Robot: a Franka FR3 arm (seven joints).
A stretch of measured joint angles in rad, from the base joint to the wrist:
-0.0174 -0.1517 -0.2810 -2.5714 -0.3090 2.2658 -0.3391
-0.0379 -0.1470 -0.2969 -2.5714 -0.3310 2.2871 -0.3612
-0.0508 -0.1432 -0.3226 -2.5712 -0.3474 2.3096 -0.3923
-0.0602 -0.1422 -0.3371 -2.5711 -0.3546 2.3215 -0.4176
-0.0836 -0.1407 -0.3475 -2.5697 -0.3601 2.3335 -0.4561
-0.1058 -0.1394 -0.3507 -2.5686 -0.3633 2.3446 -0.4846
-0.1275 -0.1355 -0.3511 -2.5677 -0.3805 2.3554 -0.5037
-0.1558 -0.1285 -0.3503 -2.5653 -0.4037 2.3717 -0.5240
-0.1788 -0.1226 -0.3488 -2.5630 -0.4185 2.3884 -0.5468
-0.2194 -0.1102 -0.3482 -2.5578 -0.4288 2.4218 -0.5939
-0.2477 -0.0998 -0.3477 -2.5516 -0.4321 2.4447 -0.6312
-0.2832 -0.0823 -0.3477 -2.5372 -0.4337 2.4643 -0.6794
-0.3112 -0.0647 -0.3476 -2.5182 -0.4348 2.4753 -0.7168
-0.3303 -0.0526 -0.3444 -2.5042 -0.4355 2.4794 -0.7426
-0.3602 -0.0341 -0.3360 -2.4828 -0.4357 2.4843 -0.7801
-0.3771 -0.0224 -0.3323 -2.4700 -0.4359 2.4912 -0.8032
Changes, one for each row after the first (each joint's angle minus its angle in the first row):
-0.0205 0.0047 -0.0159 0.0000 -0.0220 0.0213 -0.0221
-0.0334 0.0085 -0.0416 0.0002 -0.0384 0.0438 -0.0532
-0.0428 0.0095 -0.0561 0.0003 -0.0456 0.0557 -0.0785
-0.0662 0.0110 -0.0665 0.0017 -0.0511 0.0677 -0.1170
-0.0884 0.0123 -0.0697 0.0028 -0.0543 0.0788 -0.1455
-0.1101 0.0162 -0.0701 0.0037 -0.0715 0.0896 -0.1646
-0.1384 0.0232 -0.0693 0.0061 -0.0947 0.1059 -0.1849
-0.1614 0.0291 -0.0678 0.0084 -0.1095 0.1226 -0.2077
-0.2020 0.0415 -0.0672 0.0136 -0.1198 0.1560 -0.2548
-0.2303 0.0519 -0.0667 0.0198 -0.1231 0.1789 -0.2921
-0.2658 0.0694 -0.0667 0.0342 -0.1247 0.1985 -0.3403
-0.2938 0.0870 -0.0666 0.0532 -0.1258 0.2095 -0.3777
-0.3129 0.0991 -0.0634 0.0672 -0.1265 0.2136 -0.4035
-0.3428 0.1176 -0.0550 0.0886 -0.1267 0.2185 -0.4410
-0.3597 0.1293 -0.0513 0.1014 -0.1269 0.2254 -0.4641

